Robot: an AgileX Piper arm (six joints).
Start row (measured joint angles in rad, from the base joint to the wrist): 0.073 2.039 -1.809 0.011 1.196 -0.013
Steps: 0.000 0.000 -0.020 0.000 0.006 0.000; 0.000 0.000 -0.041 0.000 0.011 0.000; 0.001 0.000 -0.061 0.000 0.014 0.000; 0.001 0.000 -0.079 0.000 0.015 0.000; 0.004 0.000 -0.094 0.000 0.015 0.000; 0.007 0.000 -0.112 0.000 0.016 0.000; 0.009 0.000 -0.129 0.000 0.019 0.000; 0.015 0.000 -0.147 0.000 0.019 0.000; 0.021 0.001 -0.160 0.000 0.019 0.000; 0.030 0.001 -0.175 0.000 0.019 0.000; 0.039 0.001 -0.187 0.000 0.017 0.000
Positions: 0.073 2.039 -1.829 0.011 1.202 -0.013; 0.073 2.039 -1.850 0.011 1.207 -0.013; 0.074 2.039 -1.870 0.011 1.210 -0.013; 0.074 2.039 -1.888 0.011 1.211 -0.013; 0.077 2.039 -1.903 0.011 1.211 -0.013; 0.080 2.039 -1.921 0.011 1.212 -0.013; 0.082 2.039 -1.938 0.011 1.215 -0.013; 0.088 2.039 -1.956 0.011 1.215 -0.013; 0.094 2.040 -1.969 0.011 1.215 -0.013; 0.103 2.040 -1.984 0.011 1.215 -0.013; 0.112 2.040 -1.996 0.011 1.213 -0.013
